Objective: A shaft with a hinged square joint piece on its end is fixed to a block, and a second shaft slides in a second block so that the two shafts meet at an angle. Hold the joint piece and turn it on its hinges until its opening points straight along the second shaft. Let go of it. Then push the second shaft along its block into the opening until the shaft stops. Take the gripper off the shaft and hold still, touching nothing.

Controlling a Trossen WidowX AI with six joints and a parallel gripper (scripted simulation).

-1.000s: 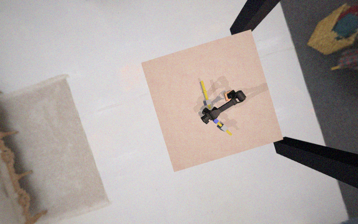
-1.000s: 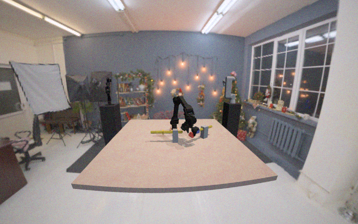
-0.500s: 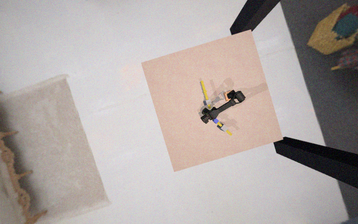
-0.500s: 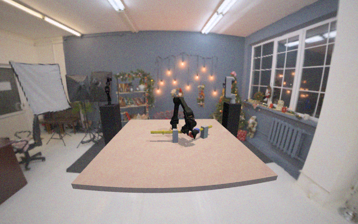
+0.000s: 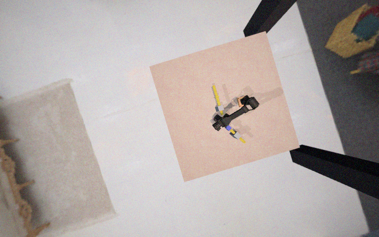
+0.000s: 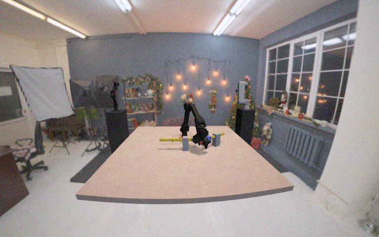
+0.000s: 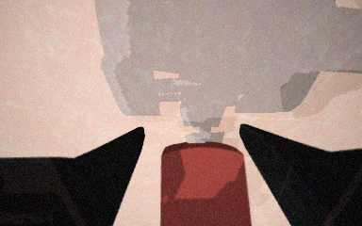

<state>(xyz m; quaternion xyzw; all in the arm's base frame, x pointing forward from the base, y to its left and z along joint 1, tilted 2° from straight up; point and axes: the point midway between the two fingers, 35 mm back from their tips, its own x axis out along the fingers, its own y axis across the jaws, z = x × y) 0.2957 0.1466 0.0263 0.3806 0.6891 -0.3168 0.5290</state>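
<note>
Right now my gripper tip is 5 cm below the red joint piece.
</note>
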